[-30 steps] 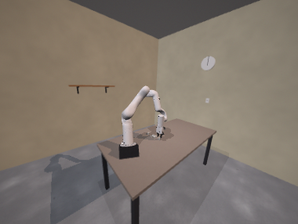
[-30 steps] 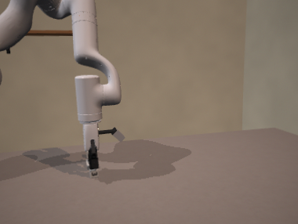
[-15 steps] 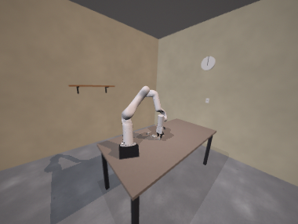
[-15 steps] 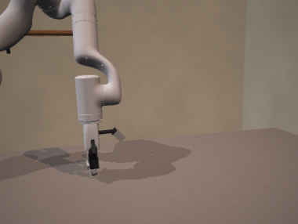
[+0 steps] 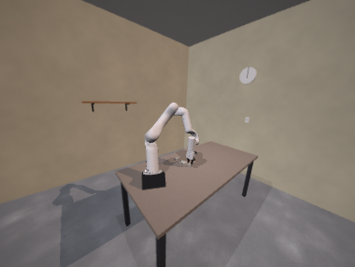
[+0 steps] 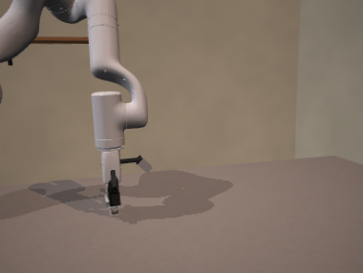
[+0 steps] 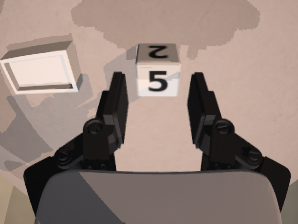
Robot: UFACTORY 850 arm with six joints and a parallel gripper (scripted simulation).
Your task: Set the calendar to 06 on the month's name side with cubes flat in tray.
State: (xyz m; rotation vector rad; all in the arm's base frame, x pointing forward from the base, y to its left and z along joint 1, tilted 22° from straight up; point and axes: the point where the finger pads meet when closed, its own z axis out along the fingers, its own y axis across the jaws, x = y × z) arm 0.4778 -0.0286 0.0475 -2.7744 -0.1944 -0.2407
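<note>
Now: hand 40 mm above the white number cube. Also, from my hand: white calendar tray 110 mm to the left, 50 mm below, 20 mm behind.
</note>
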